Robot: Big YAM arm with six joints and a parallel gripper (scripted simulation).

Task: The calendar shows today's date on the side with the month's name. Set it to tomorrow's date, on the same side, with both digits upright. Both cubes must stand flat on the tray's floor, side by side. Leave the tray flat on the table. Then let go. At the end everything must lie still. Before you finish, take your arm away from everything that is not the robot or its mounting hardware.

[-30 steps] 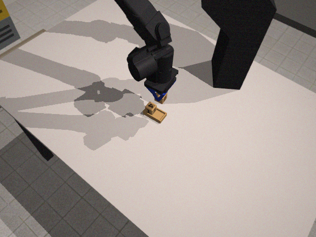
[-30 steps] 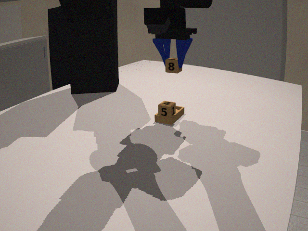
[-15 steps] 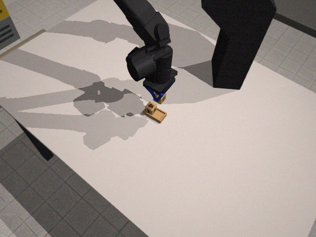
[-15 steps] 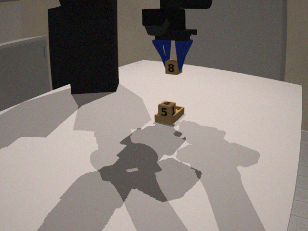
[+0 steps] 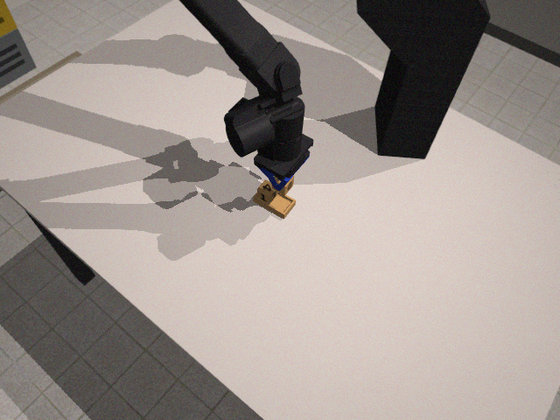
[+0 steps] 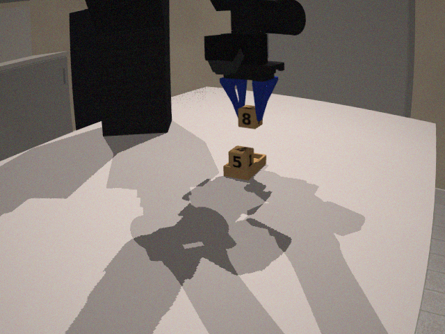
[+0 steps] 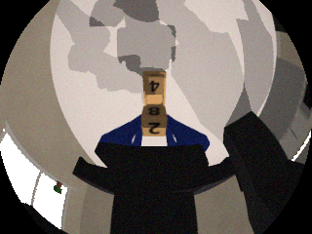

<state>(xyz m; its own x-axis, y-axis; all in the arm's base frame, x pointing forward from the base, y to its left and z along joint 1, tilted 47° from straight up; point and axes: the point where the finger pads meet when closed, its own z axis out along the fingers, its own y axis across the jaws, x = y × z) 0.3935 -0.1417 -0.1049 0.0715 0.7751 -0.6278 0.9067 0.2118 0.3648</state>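
The wooden tray lies 80 mm below my hand and 20 mm to the right of it. The rest, counted from my hand: wooden digit cube right at my hand.
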